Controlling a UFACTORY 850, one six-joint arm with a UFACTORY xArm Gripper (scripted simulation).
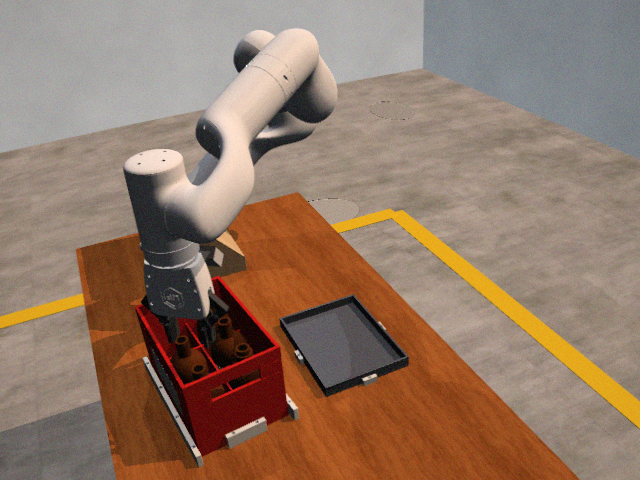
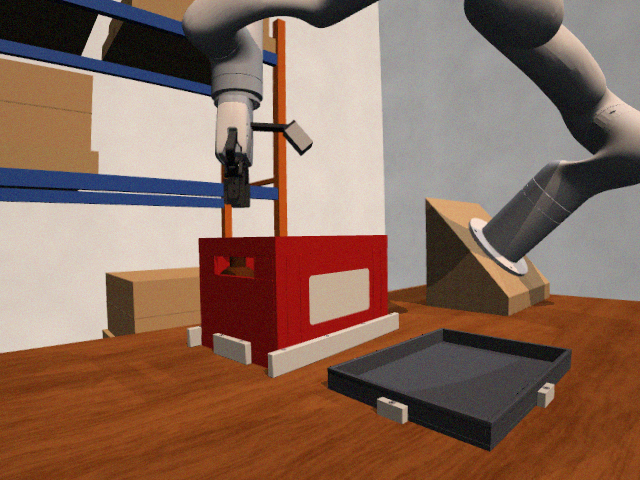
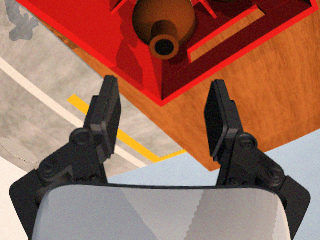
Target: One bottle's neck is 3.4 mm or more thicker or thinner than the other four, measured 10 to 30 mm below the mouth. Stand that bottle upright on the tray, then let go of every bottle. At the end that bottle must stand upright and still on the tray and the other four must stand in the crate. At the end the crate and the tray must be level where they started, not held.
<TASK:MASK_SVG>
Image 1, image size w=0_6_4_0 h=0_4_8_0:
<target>dark grey tray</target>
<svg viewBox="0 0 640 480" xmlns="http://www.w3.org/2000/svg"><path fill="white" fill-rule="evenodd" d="M354 294L279 318L282 330L295 350L298 350L304 358L304 364L326 397L362 384L362 378L376 374L378 378L409 366L409 356Z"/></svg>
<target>red crate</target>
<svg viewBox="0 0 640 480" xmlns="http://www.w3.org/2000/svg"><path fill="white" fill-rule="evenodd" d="M224 283L213 283L215 295L229 306L227 314L232 320L233 329L244 336L247 344L253 350L254 356L219 370L212 360L211 345L209 348L205 348L199 341L197 320L177 318L181 331L179 336L185 335L188 337L190 347L204 355L209 373L212 373L184 385L170 362L177 349L175 342L169 344L164 325L159 323L159 319L150 312L150 309L139 320L151 365L202 457L226 446L225 435L262 417L266 419L267 425L289 415L280 346ZM223 385L225 394L212 399L210 390ZM259 370L260 378L234 390L229 385L229 381L256 369Z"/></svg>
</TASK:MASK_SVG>
